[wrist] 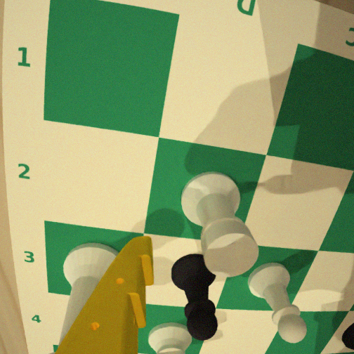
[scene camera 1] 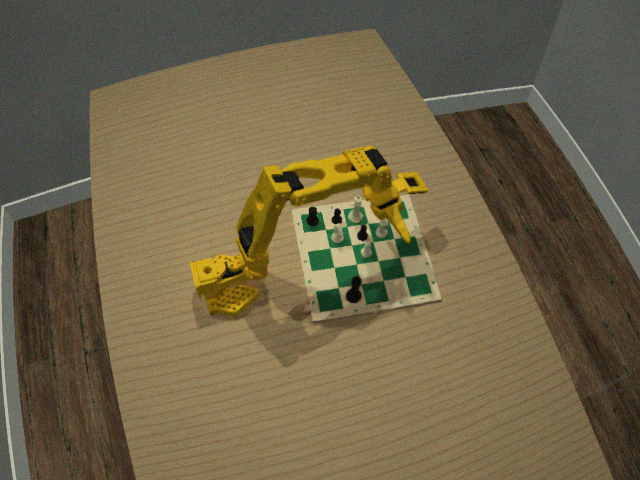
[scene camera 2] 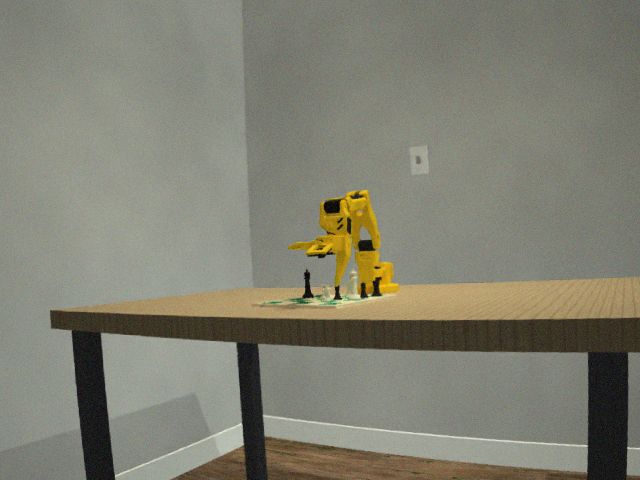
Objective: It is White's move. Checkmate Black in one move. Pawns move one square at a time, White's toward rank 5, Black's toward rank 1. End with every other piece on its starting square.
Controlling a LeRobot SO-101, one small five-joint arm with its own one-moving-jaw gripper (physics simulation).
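Places are measured from the arm's base along level axes (x ahead, y left, z up), in centimetres.
Pixels of known places: end effector, tool point: [scene camera 1: 380, 212] [scene camera 2: 335, 284]; arm's base, origin of the base link: [scene camera 1: 239, 284].
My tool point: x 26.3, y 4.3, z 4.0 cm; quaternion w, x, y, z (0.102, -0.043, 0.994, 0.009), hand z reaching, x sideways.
Observation:
For each thing: its top centre in the pictures, then the offset to it from my tool point. Level surfaces: height alone.
- white king, middle of its top: [scene camera 1: 358, 196] dy +2.4, dx -3.5, dz +3.0 cm
- flat-topped white rook, middle of its top: [scene camera 1: 383, 222] [scene camera 2: 326, 284] dy -2.0, dx -0.2, dz -0.1 cm
- white pawn, middle of its top: [scene camera 1: 368, 243] dy -5.1, dx -4.2, dz -0.2 cm
- white piece, middle of its top: [scene camera 1: 338, 225] [scene camera 2: 349, 278] dy -0.9, dx -7.9, dz +0.6 cm
- black rook, middle of its top: [scene camera 1: 312, 210] [scene camera 2: 375, 280] dy +3.8, dx -10.9, dz -0.1 cm
- black king, middle of its top: [scene camera 1: 357, 278] [scene camera 2: 306, 269] dy -12.2, dx -9.0, dz +3.0 cm
- white board, middle of its top: [scene camera 1: 365, 253] [scene camera 2: 325, 299] dy -5.0, dx -4.3, dz -3.4 cm
- wooden table, its level: dz -4.0 cm
The gripper [scene camera 1: 414, 214] [scene camera 2: 314, 266] is fully open above the board; in the wrist view its fixed jaw shows, beside the white king [scene camera 1: 355, 212] [wrist: 87, 267] on e3. A flat-topped white rook [scene camera 1: 382, 228] [wrist: 229, 252] stands on d2. A black pawn [scene camera 1: 362, 233] [wrist: 193, 272] is on d3, a white pawn [scene camera 1: 366, 250] [wrist: 269, 280] on c3. A white piece [scene camera 1: 337, 236] [wrist: 169, 337] is on d4. A black pawn [scene camera 1: 337, 217] is on e4, a black rook [scene camera 1: 312, 217] on e5. The black king [scene camera 1: 354, 291] [scene camera 2: 307, 285] is on a4.
The green and white board [scene camera 1: 374, 311] [wrist: 20, 115] lies on the wooden table [scene camera 1: 232, 392] [scene camera 2: 465, 304]. The arm's base [scene camera 1: 219, 273] [scene camera 2: 387, 279] stands beside the board. The upper arm reaches over the e-file side. The jaw passes close to the e3 king.

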